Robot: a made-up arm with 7 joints.
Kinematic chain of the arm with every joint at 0, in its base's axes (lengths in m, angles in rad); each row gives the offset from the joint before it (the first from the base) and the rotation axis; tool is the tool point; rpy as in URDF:
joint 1: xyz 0 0 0 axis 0.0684 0.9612 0.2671
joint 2: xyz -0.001 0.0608 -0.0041 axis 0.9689 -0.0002 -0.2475
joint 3: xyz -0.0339 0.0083 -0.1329 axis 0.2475 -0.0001 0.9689
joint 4: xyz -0.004 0 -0.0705 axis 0.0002 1 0
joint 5: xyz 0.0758 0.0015 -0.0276 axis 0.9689 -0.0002 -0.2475
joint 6: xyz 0.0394 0 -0.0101 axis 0.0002 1 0
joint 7: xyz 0.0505 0 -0.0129 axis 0.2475 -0.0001 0.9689
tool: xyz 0 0 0 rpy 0 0.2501 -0.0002
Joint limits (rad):
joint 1: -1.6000..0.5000
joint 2: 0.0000..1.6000
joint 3: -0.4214..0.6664
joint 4: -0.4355..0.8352
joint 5: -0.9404..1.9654
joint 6: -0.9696..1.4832
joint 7: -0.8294..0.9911
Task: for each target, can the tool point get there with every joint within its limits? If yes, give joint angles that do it. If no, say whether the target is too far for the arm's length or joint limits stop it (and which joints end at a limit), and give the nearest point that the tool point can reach.
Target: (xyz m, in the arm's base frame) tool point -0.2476 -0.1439 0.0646
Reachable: no: joint limits stop it (at a limit: joint 1, joint 2, joint 3, joint 4, joint 6) | nearest point -0.0007 -0.0107 -0.1793 | short by 0.372 m
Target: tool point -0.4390 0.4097 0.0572
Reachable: no: too far | nearest point -0.1384 0.3494 -0.1254 | short by 0.357 m
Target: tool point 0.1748 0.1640 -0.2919
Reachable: yes | joints -0.4429 0.4307 -0.3156 0.6026 0.1387 1.0880 0.7223
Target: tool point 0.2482 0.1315 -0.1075
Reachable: yes | joints -0.6324 0.1614 0.3127 -0.2049 0.9025 0.3729 -0.4346
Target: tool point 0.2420 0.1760 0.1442
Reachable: yes | joints -1.4182 1.2358 -0.1136 0.2287 0.6391 -0.6823 -0.1519
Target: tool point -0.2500 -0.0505 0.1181
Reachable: no: joint limits stop it (at a limit: joint 1, joint 2, joint 3, joint 4) | nearest point -0.0240 0.1647 0.1549 | short by 0.314 m
